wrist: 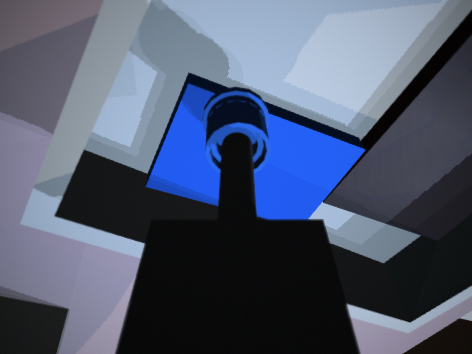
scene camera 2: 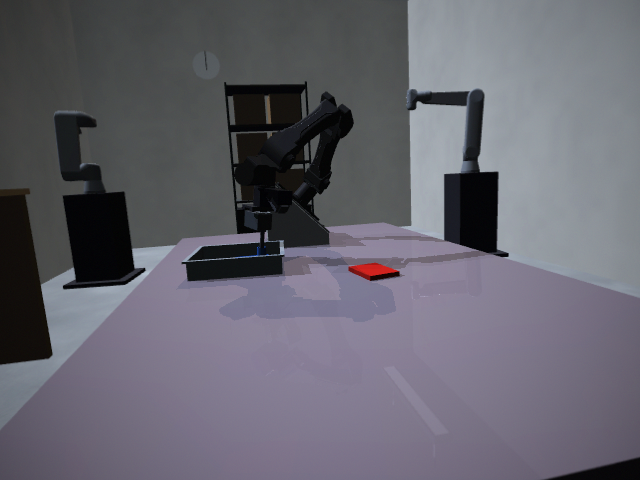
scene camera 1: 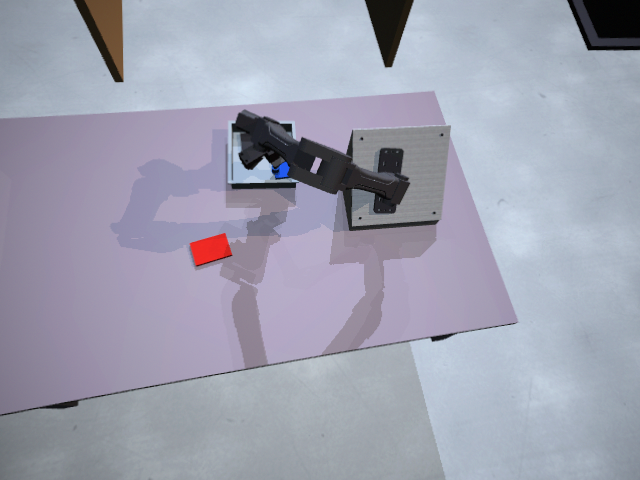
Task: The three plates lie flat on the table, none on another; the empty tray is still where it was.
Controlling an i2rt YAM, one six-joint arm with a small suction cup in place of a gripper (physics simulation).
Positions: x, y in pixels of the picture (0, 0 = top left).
Labels:
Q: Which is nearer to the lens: the dark plate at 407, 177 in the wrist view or the blue plate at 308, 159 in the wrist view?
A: The blue plate.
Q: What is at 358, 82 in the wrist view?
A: A tray.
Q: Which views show the tray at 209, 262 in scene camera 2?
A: The wrist view, scene camera 2 and scene camera 1: all of them.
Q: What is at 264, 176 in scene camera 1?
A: A tray.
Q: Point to my suction cup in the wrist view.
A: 230, 109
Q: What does the red plate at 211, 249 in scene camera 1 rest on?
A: The table.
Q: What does the blue plate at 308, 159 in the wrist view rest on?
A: A tray.

